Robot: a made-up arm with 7 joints.
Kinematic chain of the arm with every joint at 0, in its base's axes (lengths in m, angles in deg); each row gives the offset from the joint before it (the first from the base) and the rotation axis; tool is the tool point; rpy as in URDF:
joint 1: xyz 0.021 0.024 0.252 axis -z
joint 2: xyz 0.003 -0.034 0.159 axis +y
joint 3: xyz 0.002 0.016 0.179 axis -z
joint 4: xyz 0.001 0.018 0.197 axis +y
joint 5: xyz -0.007 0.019 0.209 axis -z
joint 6: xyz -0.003 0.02 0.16 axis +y
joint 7: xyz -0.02 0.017 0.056 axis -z
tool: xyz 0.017 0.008 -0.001 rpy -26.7 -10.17 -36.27
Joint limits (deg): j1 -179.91..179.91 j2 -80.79..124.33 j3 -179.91..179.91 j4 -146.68..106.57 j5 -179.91..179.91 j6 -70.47..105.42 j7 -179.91..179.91
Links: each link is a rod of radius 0.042 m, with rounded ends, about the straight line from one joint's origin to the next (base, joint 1, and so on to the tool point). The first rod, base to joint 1, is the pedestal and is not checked.
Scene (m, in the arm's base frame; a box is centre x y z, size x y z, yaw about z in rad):
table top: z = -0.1
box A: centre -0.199 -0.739 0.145 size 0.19 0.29 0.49 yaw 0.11
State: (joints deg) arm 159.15 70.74 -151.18 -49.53 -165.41 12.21 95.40
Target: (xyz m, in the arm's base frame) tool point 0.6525 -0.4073 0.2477
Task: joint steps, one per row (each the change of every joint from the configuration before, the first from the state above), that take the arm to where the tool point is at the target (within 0.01 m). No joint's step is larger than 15 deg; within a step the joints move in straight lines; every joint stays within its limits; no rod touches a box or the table.
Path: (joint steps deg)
1: -14.09 1.35 -5.21 9.82 -0.39 -0.40 0.98
2: -14.09 1.36 -5.21 9.83 -0.39 -0.41 0.98
3: -14.09 1.35 -5.21 9.82 -0.39 -0.40 0.97
4: -14.09 1.36 -5.21 9.83 -0.39 -0.41 0.98
5: -14.21 2.21 -1.58 -3.44 0.21 -0.30 -0.46
6: -14.21 2.21 -1.58 -3.43 0.21 -0.30 -0.46
7: -14.22 2.21 -1.58 -3.44 0.22 -0.30 -0.47
8: -14.21 2.21 -1.57 -3.43 0.21 -0.30 -0.46
9: -14.21 2.22 -1.58 -3.43 0.21 -0.31 -0.46

